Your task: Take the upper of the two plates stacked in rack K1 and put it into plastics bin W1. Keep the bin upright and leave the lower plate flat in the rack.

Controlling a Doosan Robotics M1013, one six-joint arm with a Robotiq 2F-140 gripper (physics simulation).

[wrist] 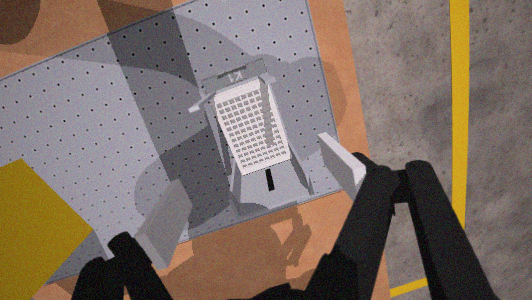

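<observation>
Rack K1 (254, 71), a grey holder with its label at the back, stands on a perforated grey board. A white gridded plate (250, 130) lies in it, with a strip of shadow along its right side. The lower plate cannot be made out beneath it. My gripper (252, 171) is open and empty, above the rack's front end, with one finger out to each side of the rack in the view. Bin W1 cannot be identified, as no W1 label shows.
A plain yellow thing (40, 225) shows in part at the left edge, near the left finger. The perforated board (75, 110) lies on an orange-brown table top (220, 270). Grey floor with a yellow line (459, 100) lies to the right.
</observation>
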